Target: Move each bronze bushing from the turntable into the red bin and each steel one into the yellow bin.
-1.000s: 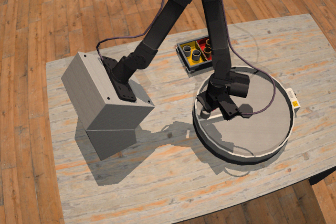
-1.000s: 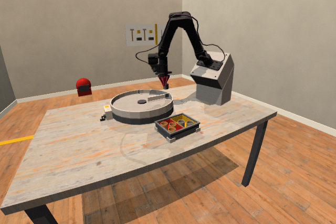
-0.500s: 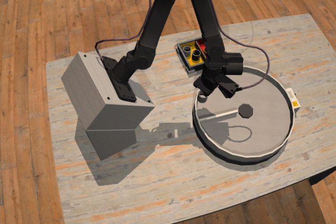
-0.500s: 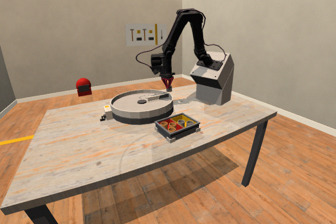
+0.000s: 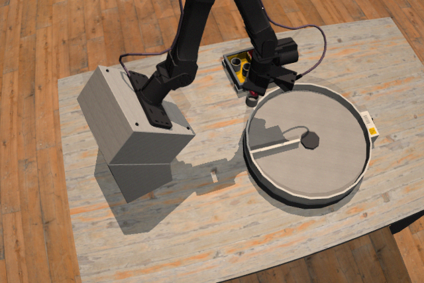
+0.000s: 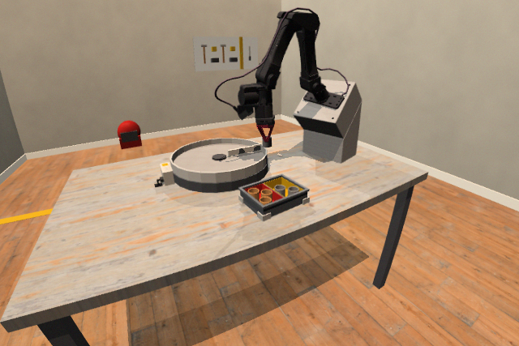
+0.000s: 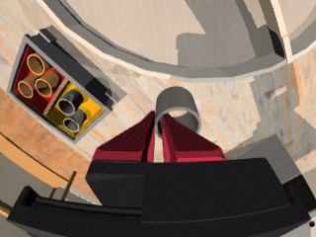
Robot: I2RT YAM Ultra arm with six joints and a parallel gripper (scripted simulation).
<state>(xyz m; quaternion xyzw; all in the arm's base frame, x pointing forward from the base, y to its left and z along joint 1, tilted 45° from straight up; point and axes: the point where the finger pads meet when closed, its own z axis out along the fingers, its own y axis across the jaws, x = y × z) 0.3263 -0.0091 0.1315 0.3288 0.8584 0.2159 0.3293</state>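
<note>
The yellow bin lies 18 cm to the left of my hand, 14 cm below it and 5 cm ahead of it. Round my hand: red bin (18 cm to the left, 14 cm below, 14 cm ahead); then turntable (17 cm to the right, 14 cm ahead, 10 cm below); then two-part bin tray (18 cm to the left, 13 cm below, 10 cm ahead).
</note>
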